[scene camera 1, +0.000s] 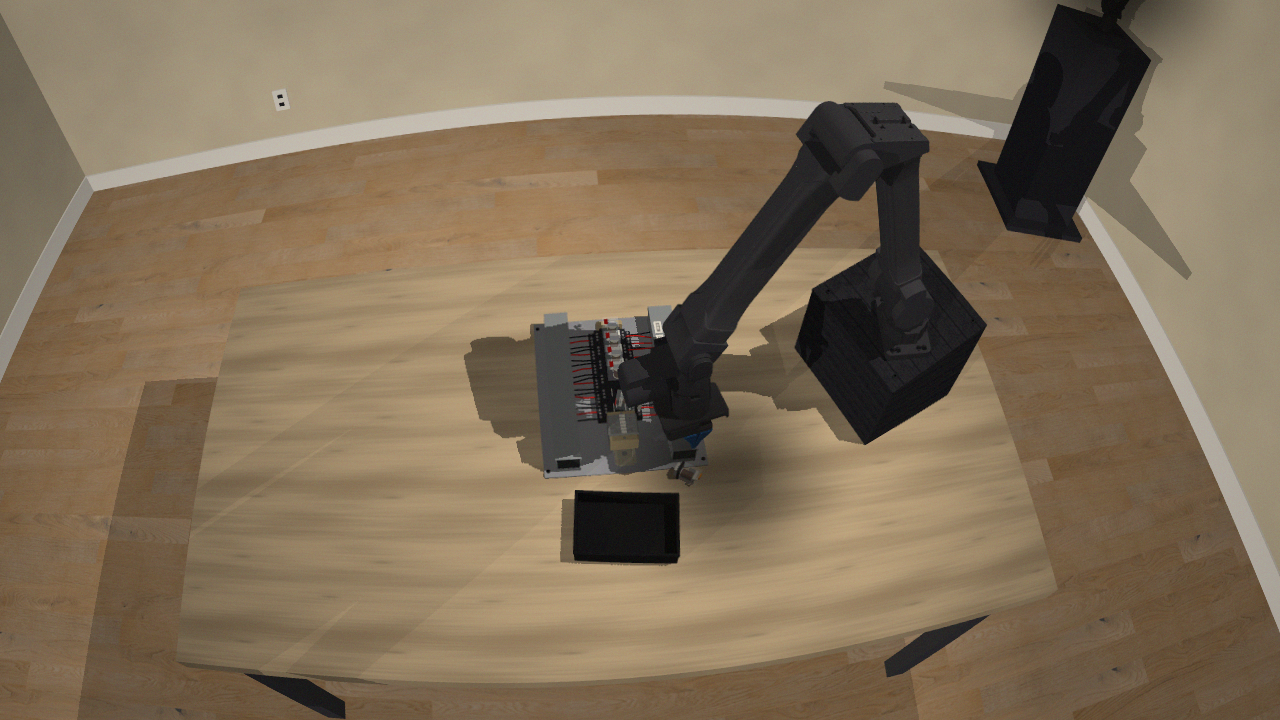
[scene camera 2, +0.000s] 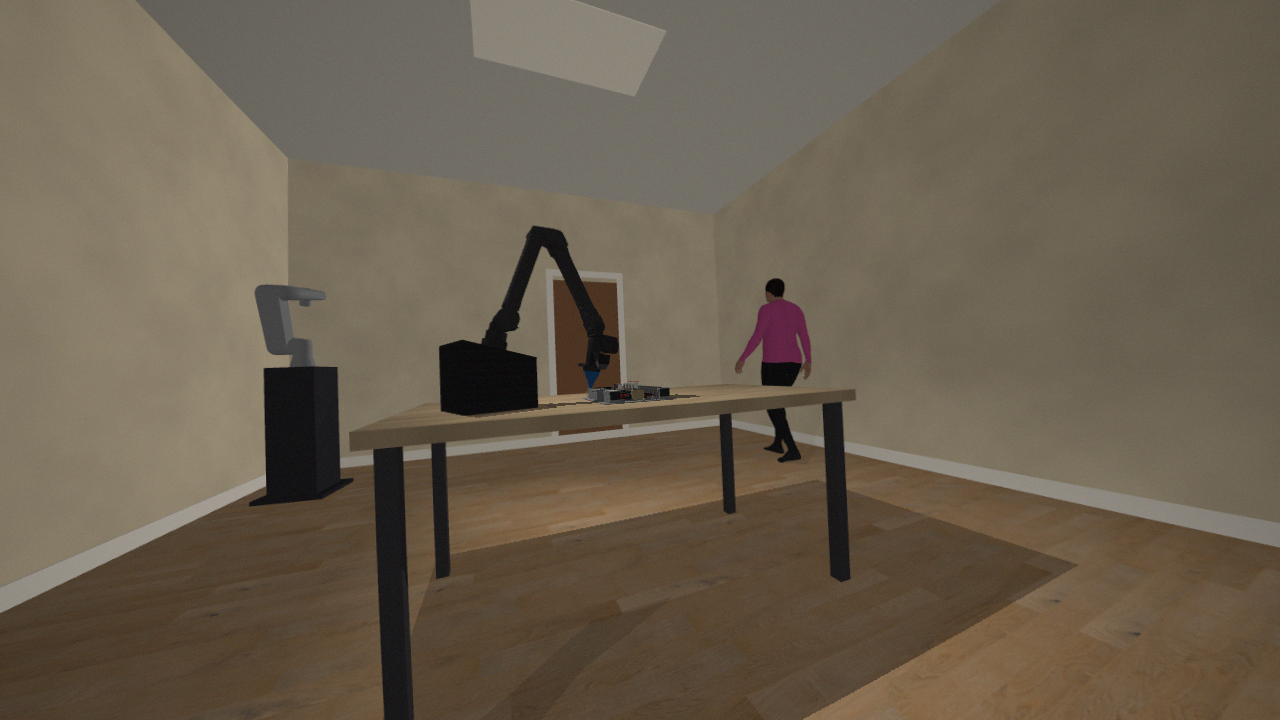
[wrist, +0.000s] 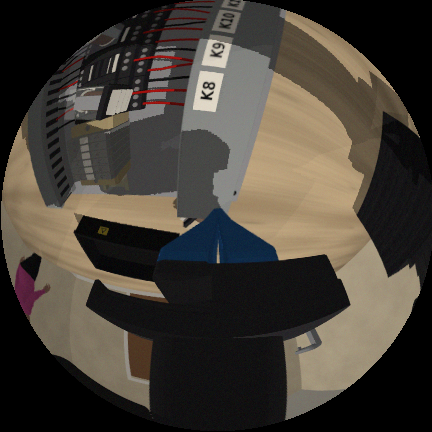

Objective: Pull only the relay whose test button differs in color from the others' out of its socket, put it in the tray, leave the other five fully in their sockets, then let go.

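Frame: origin at the arm's base, x ahead, y left, z up, level; millimetres.
Seen in the pictures: gripper, fingertip midpoint: (scene camera 1: 692,445) (scene camera 2: 590,388) (wrist: 217,214); arm's base at its link origin: (scene camera 1: 902,328) (scene camera 2: 492,354).
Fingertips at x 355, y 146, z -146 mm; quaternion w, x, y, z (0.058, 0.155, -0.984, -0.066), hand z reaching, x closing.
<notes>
Pixels of each thing's top centre, then the offset from my fingertips to it.
- loose relay at its top centre: (wrist: 200,227) (scene camera 1: 688,469) dx +6, dy +37, dz -16 mm
- clear-cased relay at its top centre: (wrist: 85,102) (scene camera 1: 629,396) dx +104, dy -80, dz +16 mm
- black tray at its top centre: (scene camera 1: 626,523) (wrist: 124,264) dx +103, dy +141, dz -8 mm
- terminal block at its top centre: (wrist: 85,159) (scene camera 1: 623,423) dx +112, dy -35, dz +3 mm
My gripper (scene camera 1: 694,440) (scene camera 2: 591,386) (wrist: 217,214) is shut and empty, its blue fingertips above the panel's front right corner. A loose relay (scene camera 1: 684,473) lies on the table just off that corner, between panel and tray; the fingertips mostly hide it in the wrist view, and its button color cannot be made out. Other relays with red buttons (scene camera 1: 611,350) stand in the socket row. A clear-cased relay (wrist: 90,102) near the K8 label looks tipped on its side over the row. Open socket slots (wrist: 102,67) show near K9. The black tray (scene camera 1: 626,560) (wrist: 135,231) has no relay in it.
The grey panel (scene camera 1: 556,402) (wrist: 197,167) carries wire ducts, red and black wires and a terminal block (scene camera 1: 622,433) (wrist: 102,155) at the front of the row. The black arm base box (scene camera 1: 890,358) (scene camera 2: 487,376) (wrist: 395,195) stands right of the panel. A person (scene camera 2: 781,331) stands beyond the table.
</notes>
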